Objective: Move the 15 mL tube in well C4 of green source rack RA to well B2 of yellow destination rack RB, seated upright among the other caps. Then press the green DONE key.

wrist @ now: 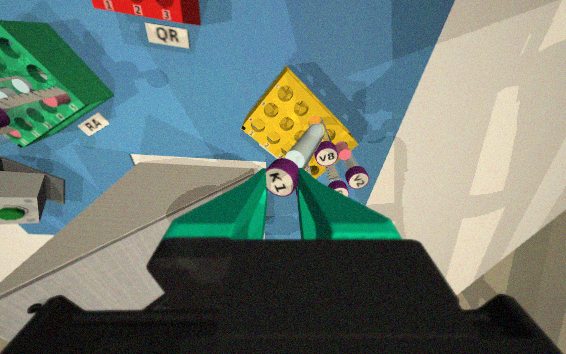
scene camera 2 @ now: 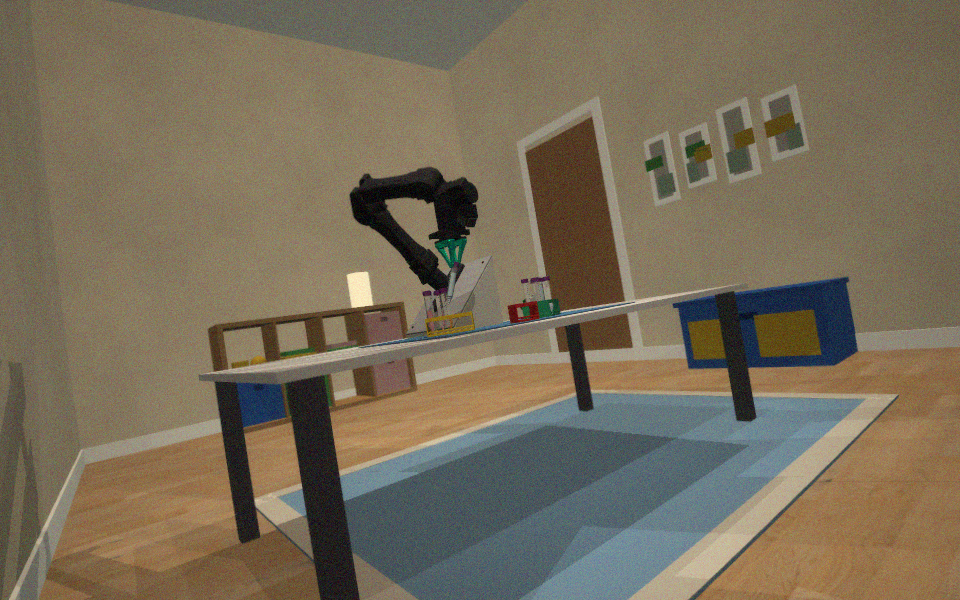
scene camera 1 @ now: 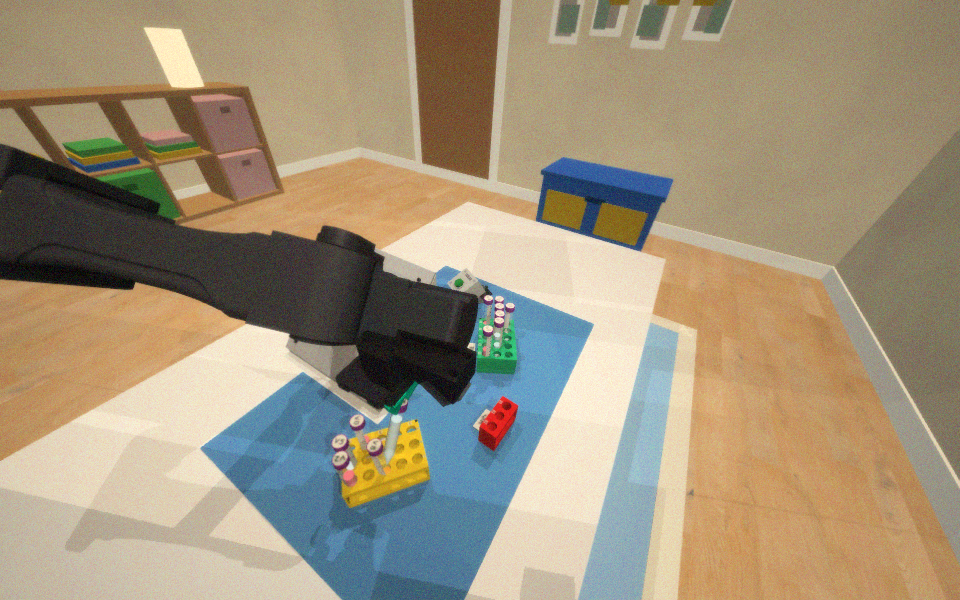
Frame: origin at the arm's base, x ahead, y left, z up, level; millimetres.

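Where they show: gripper, between the fingertips: (wrist: 282,176) (scene camera 2: 454,267) (scene camera 1: 398,406); arm's base, origin of its link: (wrist: 171,302) (scene camera 2: 447,288).
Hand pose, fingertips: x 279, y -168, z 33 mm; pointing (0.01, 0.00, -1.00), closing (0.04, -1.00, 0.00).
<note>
Each offset is from my fingertips to the top centre of the thing. "spot": to the spot under its first point. Level surfaces: height alone.
My gripper (scene camera 1: 400,403) (scene camera 2: 454,264) (wrist: 282,176) has its green fingertips closed around the purple cap marked K1. This tube {dx +2, dy -19, dz +16 mm} (scene camera 1: 393,437) (scene camera 2: 450,285) (wrist: 306,148) hangs tilted from the fingers, its lower end over the yellow rack RB {dx -28, dy -25, dz -128 mm} (scene camera 1: 389,488) (scene camera 2: 456,316) (wrist: 290,80). In scene camera 2 that end looks above the rack's top. Several purple-capped tubes stand in RB, among them V8 {spot: dx -13, dy -42, dz -53 mm} (wrist: 327,155) and V2 {spot: dx -37, dy -76, dz -53 mm} (wrist: 356,177). The green rack RA {dx +8, dy +306, dz -128 mm} (scene camera 1: 496,365) (scene camera 2: 550,307) (wrist: 82,75) holds several more. The green DONE key {dx -168, dy +420, dz -104 mm} (scene camera 1: 459,282) (wrist: 11,213) sits on a grey box.
A red rack QR {dx +103, dy +134, dz -128 mm} (scene camera 1: 497,424) (scene camera 2: 523,312) (wrist: 191,11) stands on the blue mat {dz -178 mm} (scene camera 1: 538,367) (wrist: 200,100) between RA and RB. A slanted grey panel (scene camera 2: 470,288) (wrist: 120,215) rises beside the mat, close to the gripper and partly behind the arm in scene camera 1.
</note>
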